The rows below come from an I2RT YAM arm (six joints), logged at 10 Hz.
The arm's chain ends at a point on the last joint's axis. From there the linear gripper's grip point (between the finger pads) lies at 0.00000 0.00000 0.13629 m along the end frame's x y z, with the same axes.
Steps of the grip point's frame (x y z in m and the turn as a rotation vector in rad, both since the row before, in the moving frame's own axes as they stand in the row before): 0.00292, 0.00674, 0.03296, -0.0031, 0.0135, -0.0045; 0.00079, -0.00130, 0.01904, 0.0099, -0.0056, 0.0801; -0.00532, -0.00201, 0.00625, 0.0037, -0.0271, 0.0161; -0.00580, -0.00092, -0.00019, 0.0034, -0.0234, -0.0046; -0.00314, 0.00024, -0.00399, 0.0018, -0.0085, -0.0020; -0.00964, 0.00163, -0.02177, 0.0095, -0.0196, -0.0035
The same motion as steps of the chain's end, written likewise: 0.00108, 0.00632, 0.03297, -0.0031, 0.0135, -0.0045; 0.00150, 0.00008, 0.01905, 0.0099, -0.0056, 0.0801; -0.00163, -0.00148, 0.00630, 0.0037, -0.0271, 0.0161; -0.00261, -0.00046, -0.00015, 0.0034, -0.0234, -0.0046; -0.00198, 0.00048, -0.00398, 0.0018, -0.0085, -0.0020; -0.00697, 0.00292, -0.02174, 0.0095, -0.0196, -0.0035
